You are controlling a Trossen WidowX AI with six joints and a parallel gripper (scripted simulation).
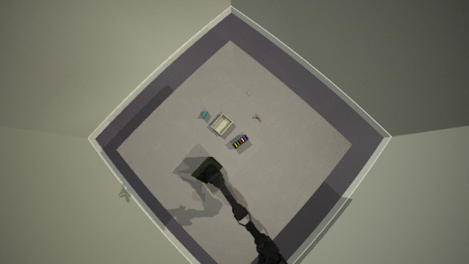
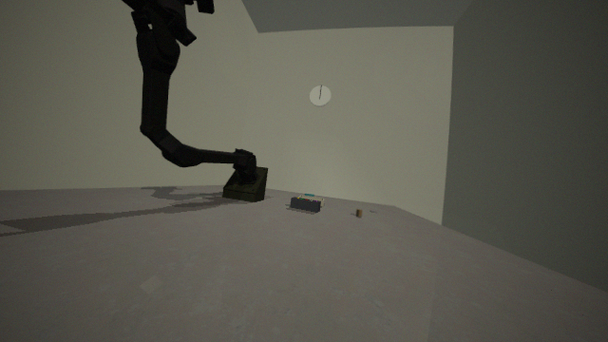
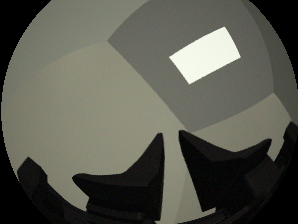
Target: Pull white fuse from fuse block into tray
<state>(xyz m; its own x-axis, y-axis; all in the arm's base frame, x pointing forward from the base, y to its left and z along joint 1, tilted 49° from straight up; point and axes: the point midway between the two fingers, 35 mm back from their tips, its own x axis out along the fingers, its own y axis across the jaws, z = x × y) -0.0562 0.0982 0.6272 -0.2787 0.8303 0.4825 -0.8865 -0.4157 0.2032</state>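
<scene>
My gripper tip is now 430 mm short of the white fuse, 340 mm to the right of it and 580 mm above it. The rest, counted from my gripper tip: green fuse 390 mm ahead, 350 mm to the left, 580 mm below; then yellow fuse 370 mm ahead, 360 mm to the left, 580 mm below; then red fuse 410 mm ahead, 340 mm to the left, 580 mm below.
</scene>
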